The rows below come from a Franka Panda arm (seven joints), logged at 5 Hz.
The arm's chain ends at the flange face. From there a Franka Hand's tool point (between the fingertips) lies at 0.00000 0.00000 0.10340 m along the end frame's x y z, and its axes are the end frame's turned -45 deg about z.
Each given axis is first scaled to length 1.
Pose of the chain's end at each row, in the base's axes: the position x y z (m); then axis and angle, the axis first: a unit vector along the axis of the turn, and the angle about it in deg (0 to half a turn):
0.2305 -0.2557 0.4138 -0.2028 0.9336 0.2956 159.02
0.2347 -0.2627 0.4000 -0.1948 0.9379 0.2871 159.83
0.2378 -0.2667 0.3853 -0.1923 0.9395 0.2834 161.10
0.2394 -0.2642 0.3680 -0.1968 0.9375 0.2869 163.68
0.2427 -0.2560 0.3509 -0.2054 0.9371 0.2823 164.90
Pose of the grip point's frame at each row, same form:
0.2531 -0.1930 0.3347 -0.5577 0.8038 0.2071 147.55
0.2569 -0.2018 0.3195 -0.5510 0.8098 0.2016 148.68
0.2583 -0.2067 0.3036 -0.5486 0.8112 0.2023 150.02
0.2552 -0.2040 0.2854 -0.5512 0.8064 0.2143 152.25
0.2562 -0.1967 0.2673 -0.5584 0.8015 0.2139 153.58

